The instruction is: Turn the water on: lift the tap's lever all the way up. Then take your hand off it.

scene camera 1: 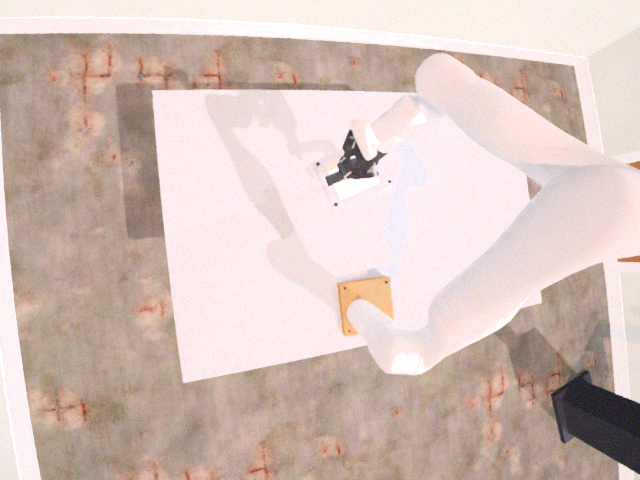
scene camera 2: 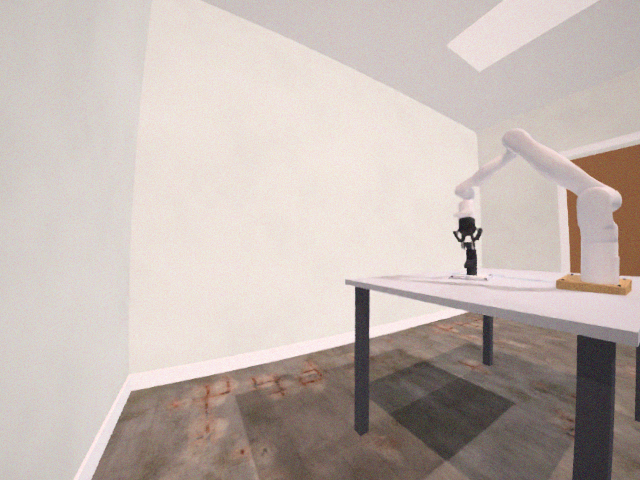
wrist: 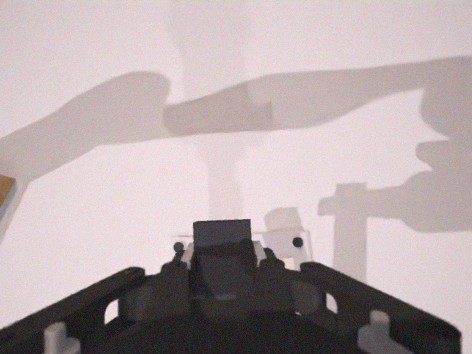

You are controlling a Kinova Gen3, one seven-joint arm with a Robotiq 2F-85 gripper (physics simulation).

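Where they show: gripper, fingertip midpoint: point(scene camera 1: 343, 170) point(scene camera 2: 468, 248) point(wrist: 225, 256); arm's base, link origin: point(scene camera 1: 360, 313) point(scene camera 2: 598, 281).
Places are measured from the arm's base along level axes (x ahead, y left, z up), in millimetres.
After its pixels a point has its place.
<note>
The black tap point(scene camera 1: 334, 178) @[x 433, y -36, z 49 mm] point(scene camera 2: 470, 264) @[x 423, y -30, z 43 mm] stands upright on a white base plate point(scene camera 1: 331, 196) @[x 392, y -34, z -24 mm] point(wrist: 306, 252) @[x 518, y -34, z -24 mm] with dark bolts at its corners. In scene camera 1 its spout points to the lower left. My black gripper point(scene camera 1: 357, 164) point(scene camera 2: 468, 244) @[x 434, y -42, z 119 mm] point(wrist: 225, 256) @[x 434, y -42, z 119 mm] is at the top of the tap, shut on the lever. In the wrist view the dark lever point(wrist: 221, 236) @[x 435, y -31, z 150 mm] sits between the two fingertips, with its front end sticking out past them, and it hides the spout. The fingers cover much of the lever in the scene views, so its exact tilt is hard to tell.
The white table point(scene camera 1: 232, 320) @[x 116, y 384, z -32 mm] point(scene camera 2: 413, 290) @[x 472, y 453, z -32 mm] carries the tap. The arm's wooden mounting block point(scene camera 1: 369, 289) @[x 63, y -52, z 6 mm] point(scene camera 2: 591, 285) @[x 21, y 55, z -9 mm] point(wrist: 6, 190) @[x 109, y 19, z -28 mm] stands apart from the tap. The arm reaches over the table from the right in scene camera 1. Arm shadows lie across the table top.
</note>
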